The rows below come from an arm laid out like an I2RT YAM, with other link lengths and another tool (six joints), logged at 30 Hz.
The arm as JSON. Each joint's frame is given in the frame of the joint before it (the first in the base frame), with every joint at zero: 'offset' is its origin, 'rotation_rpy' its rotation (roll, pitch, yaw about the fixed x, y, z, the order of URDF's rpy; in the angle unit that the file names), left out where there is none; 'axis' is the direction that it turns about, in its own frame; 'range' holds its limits. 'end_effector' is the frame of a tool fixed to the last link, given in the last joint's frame.
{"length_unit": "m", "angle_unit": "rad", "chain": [
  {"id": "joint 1", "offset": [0.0, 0.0, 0.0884], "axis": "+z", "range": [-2.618, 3.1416]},
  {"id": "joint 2", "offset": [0.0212, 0.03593, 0.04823], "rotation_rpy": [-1.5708, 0.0, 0.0], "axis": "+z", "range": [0.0, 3.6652]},
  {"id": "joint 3", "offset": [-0.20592, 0.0, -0.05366], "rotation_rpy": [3.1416, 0.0, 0.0], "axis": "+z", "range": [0.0, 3.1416]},
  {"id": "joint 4", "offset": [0.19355, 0.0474, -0.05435], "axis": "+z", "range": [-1.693, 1.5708]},
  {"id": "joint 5", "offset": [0.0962, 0.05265, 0.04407], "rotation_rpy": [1.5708, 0.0, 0.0], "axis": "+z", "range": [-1.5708, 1.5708]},
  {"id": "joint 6", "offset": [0.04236, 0.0, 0.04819], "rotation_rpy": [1.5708, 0.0, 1.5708], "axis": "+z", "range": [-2.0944, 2.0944]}
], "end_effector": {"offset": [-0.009, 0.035, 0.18], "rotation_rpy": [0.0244, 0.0, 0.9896]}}
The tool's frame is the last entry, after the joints.
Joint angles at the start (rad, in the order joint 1, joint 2, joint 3, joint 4, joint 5, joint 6): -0.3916 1.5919 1.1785 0.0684 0.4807 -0.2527
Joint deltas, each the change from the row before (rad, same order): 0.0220 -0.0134 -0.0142 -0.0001 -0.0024 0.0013; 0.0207 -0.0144 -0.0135 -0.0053 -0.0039 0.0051; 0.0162 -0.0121 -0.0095 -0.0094 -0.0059 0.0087; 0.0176 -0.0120 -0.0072 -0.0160 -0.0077 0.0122; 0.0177 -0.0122 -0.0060 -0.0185 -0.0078 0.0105; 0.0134 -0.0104 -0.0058 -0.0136 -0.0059 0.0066; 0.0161 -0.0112 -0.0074 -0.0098 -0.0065 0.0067; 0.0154 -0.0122 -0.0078 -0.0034 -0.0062 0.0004; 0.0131 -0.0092 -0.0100 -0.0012 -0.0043 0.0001; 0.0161 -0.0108 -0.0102 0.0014 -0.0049 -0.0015; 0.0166 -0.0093 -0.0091 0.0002 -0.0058 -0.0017; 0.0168 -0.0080 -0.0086 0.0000 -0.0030 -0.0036; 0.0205 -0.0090 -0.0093 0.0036 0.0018 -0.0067
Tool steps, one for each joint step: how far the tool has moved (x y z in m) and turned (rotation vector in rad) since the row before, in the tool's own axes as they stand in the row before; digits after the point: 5 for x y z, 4 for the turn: -0.00693 0.00688 -0.00551 -0.0136 -0.0190 -0.0053; -0.00608 0.00728 -0.00561 -0.0163 -0.0169 -0.0028; -0.00471 0.00666 -0.00467 -0.0169 -0.0131 0.0009; -0.00484 0.00805 -0.00505 -0.0218 -0.0125 0.0019; -0.00459 0.00814 -0.00514 -0.0228 -0.0118 -0.0005; -0.00326 0.00613 -0.00402 -0.0171 -0.0089 -0.0016; -0.00470 0.00660 -0.00435 -0.0171 -0.0132 -0.0011; -0.00567 0.00476 -0.00416 -0.0121 -0.0169 -0.0041; -0.00360 0.00516 -0.00320 -0.0114 -0.0119 -0.0050; -0.00553 0.00512 -0.00374 -0.0109 -0.0172 -0.0059; -0.00561 0.00577 -0.00356 -0.0128 -0.0172 -0.0069; -0.00502 0.00565 -0.00330 -0.0116 -0.0148 -0.0094; -0.00624 0.00507 -0.00371 -0.0076 -0.0169 -0.0121
